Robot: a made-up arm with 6 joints.
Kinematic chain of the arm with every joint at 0, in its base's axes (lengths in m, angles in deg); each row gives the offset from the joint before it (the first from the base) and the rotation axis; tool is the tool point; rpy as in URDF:
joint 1: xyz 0 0 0.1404 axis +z
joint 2: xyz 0 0 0 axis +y
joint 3: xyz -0.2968 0 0.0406 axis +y
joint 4: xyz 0.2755 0 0.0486 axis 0.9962 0 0.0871
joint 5: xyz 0 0 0 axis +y
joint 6: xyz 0.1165 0 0.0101 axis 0.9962 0 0.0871
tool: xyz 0 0 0 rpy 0 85 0
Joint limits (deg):
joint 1: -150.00..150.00
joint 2: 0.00..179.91
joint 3: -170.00..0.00
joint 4: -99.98..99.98
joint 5: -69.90..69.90
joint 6: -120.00..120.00
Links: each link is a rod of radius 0.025 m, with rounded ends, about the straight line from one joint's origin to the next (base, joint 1, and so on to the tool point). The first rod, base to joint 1, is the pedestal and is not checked.
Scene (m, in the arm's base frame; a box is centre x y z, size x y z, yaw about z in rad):
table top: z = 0
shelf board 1: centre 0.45 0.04 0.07 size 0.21 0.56 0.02 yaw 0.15
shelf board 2: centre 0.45 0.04 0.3 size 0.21 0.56 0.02 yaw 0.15
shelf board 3: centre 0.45 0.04 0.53 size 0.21 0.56 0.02 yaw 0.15
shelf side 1: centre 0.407 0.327 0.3 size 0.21 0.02 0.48 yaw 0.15
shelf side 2: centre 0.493 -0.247 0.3 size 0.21 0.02 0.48 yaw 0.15
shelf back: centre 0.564 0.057 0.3 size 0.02 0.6 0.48 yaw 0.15
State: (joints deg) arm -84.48 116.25 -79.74 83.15 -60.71 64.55
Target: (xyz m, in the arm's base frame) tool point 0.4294 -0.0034 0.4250
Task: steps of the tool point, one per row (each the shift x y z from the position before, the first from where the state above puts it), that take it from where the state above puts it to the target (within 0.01 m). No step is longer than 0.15 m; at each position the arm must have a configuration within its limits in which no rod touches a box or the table.
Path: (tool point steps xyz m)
1: 0.1127 0.0287 0.0429
2: 0.0930 0.0561 0.0377
3: 0.0671 0.0743 0.0321
4: 0.0390 0.0823 0.0262
5: 0.0122 0.0803 0.0201
6: -0.0099 0.0706 0.0139
7: -0.0252 0.0555 0.0079
8: 0.0629 0.0137 0.0142
9: 0.0661 0.0102 0.0002
10: 0.0667 0.0057 -0.0144

